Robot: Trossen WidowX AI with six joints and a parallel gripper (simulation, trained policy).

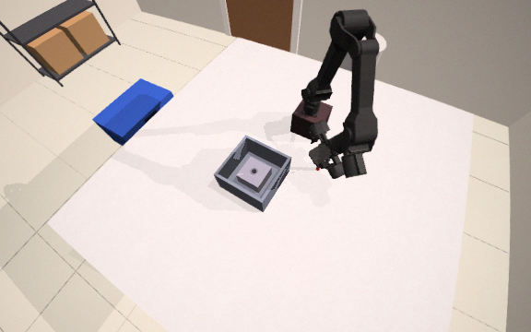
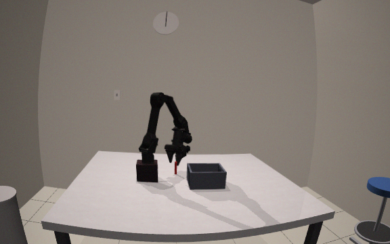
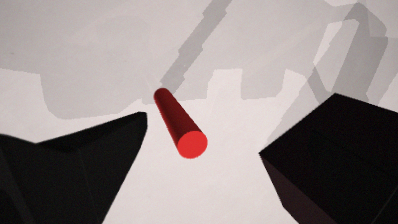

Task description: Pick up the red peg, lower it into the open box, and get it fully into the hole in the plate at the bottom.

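My gripper tip is 20 mm short of the red peg, 20 mm to the right of it and 30 mm above it. Also, from my gripper tip: light grey plate 130 mm ahead, 190 mm to the right, 20 mm below; grey box 130 mm ahead, 190 mm to the right, 40 mm below.
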